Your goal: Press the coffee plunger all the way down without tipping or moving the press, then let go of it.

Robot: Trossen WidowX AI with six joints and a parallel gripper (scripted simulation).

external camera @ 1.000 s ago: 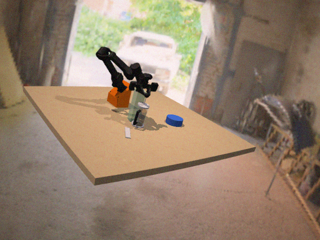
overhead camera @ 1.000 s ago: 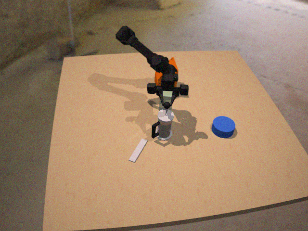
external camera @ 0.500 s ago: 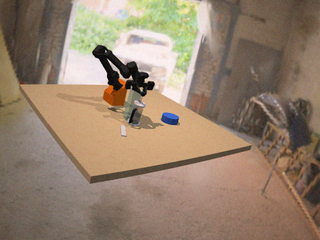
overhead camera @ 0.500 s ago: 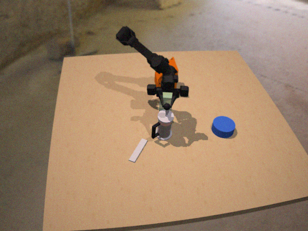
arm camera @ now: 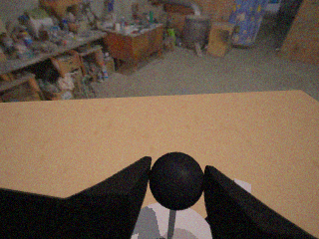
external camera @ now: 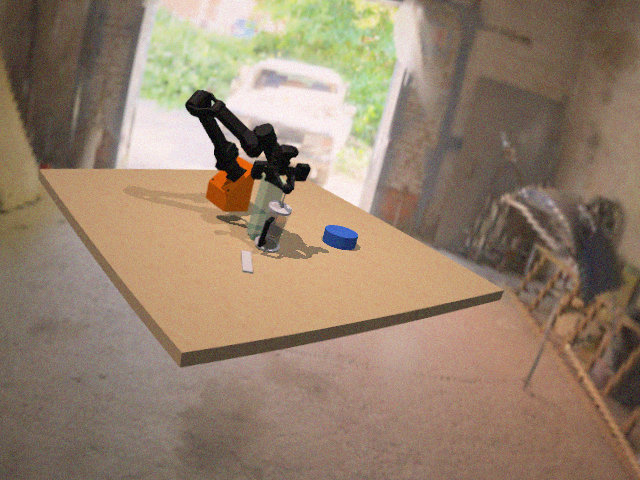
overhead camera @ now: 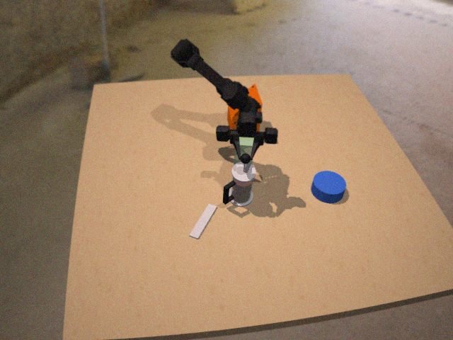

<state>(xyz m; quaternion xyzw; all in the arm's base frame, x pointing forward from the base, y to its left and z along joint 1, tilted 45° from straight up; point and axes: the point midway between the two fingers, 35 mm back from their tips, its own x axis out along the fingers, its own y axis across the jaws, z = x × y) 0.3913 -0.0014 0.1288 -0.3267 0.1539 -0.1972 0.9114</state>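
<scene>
Right now the coffee press is 110 mm below my gripper tip, 20 mm behind it and 10 mm to the right of it.
</scene>
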